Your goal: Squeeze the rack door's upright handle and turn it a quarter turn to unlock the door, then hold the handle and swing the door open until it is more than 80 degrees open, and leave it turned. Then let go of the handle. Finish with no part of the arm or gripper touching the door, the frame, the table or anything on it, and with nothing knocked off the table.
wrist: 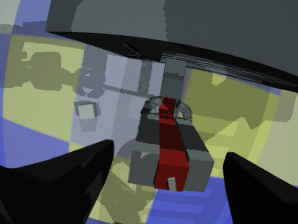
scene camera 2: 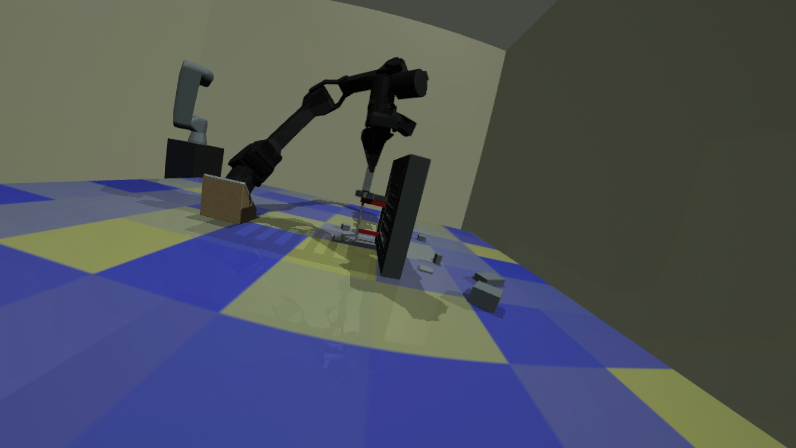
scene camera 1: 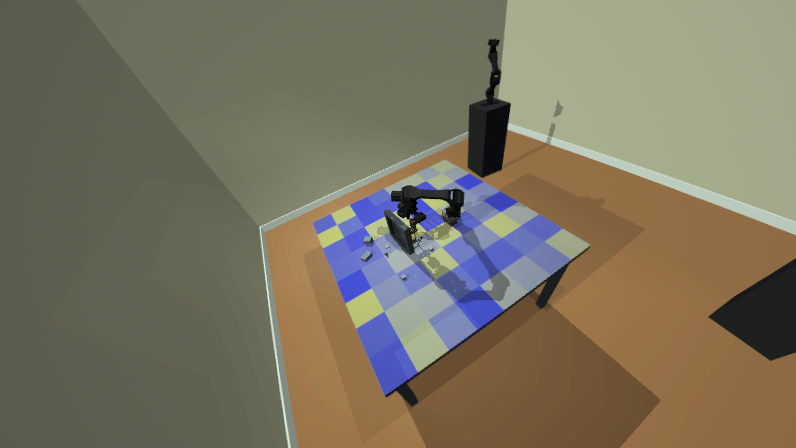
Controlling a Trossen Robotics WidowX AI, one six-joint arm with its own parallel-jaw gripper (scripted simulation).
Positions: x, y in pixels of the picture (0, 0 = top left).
Labels:
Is my gripper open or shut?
Open.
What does my gripper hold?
Nothing.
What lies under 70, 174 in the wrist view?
My gripper.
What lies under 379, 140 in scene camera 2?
My gripper.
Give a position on a rack door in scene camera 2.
383, 201

